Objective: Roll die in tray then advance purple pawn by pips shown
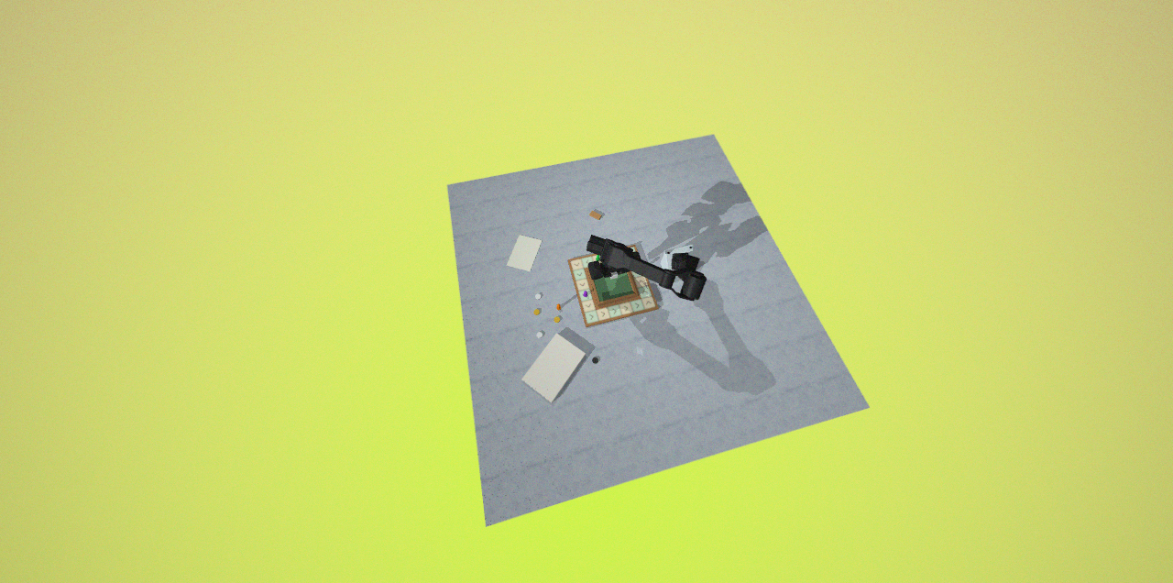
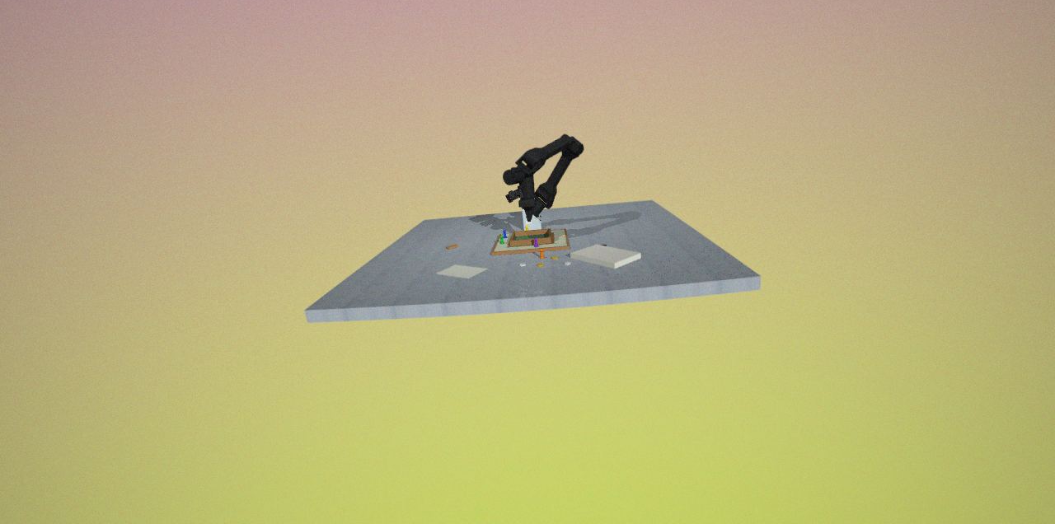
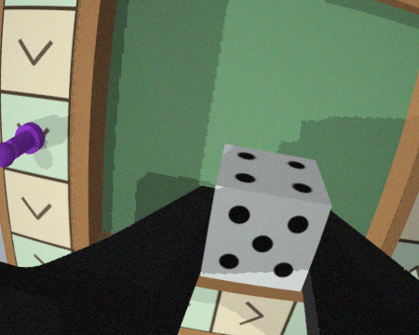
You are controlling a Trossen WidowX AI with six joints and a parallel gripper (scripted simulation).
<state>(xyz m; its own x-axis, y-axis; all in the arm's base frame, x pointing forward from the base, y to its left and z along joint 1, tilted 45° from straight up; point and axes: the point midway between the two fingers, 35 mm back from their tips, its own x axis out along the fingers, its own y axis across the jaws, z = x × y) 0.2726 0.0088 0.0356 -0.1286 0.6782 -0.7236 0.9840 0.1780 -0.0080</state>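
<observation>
My gripper tip is 11 cm short of the purple pawn, 6 cm above it and 4 cm to the right of it. Also, from my gripper tip: white die: right at my gripper tip; then green pawn: 11 cm to the right, 6 cm below, 4 cm ahead; then green tray: 8 cm below.
</observation>
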